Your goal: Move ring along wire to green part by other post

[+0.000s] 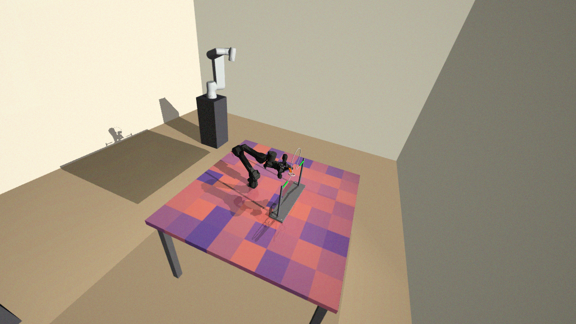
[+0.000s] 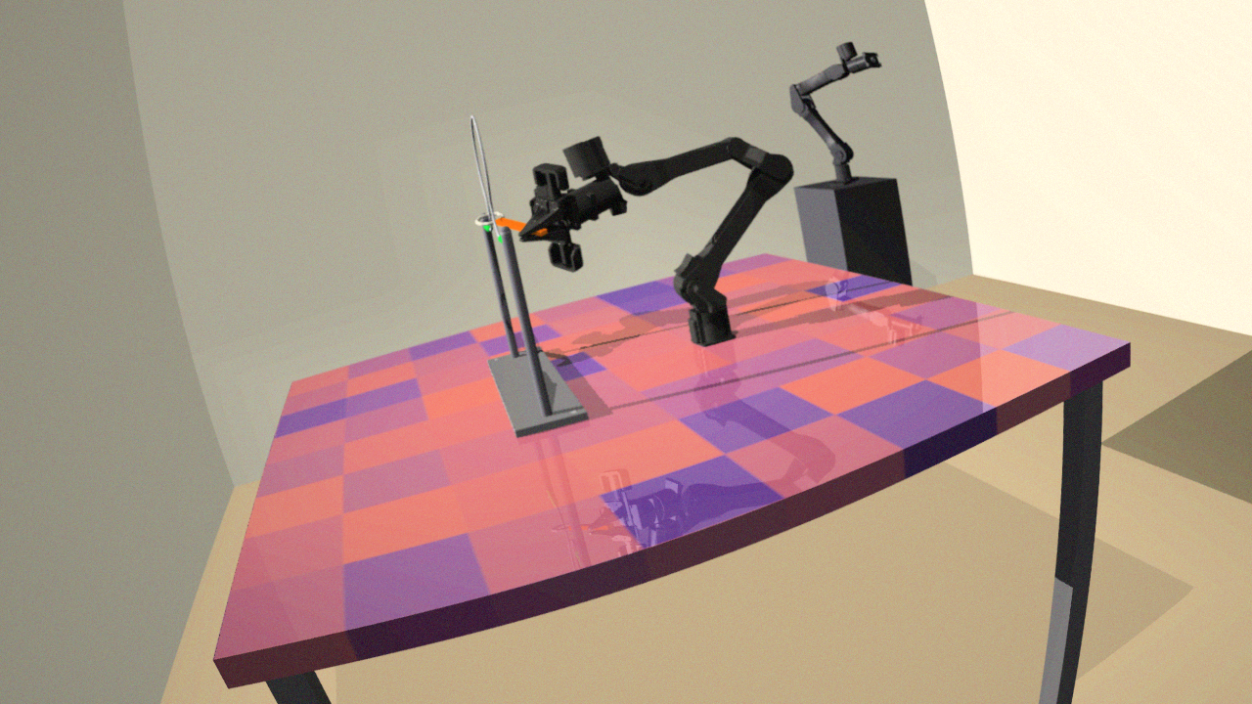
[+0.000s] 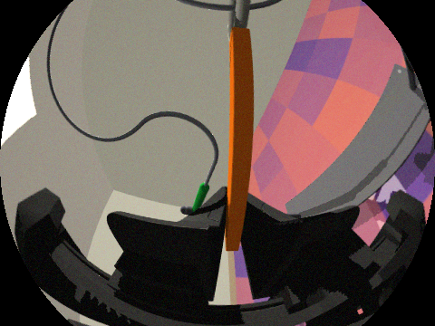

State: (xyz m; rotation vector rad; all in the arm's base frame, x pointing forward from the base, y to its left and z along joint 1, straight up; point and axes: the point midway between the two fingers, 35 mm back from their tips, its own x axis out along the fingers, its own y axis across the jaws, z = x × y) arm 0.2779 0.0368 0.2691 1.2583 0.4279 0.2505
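Now: gripper tip 10 mm short of the ring with orange handle, 80 mm to the left of it and 20 mm below it.
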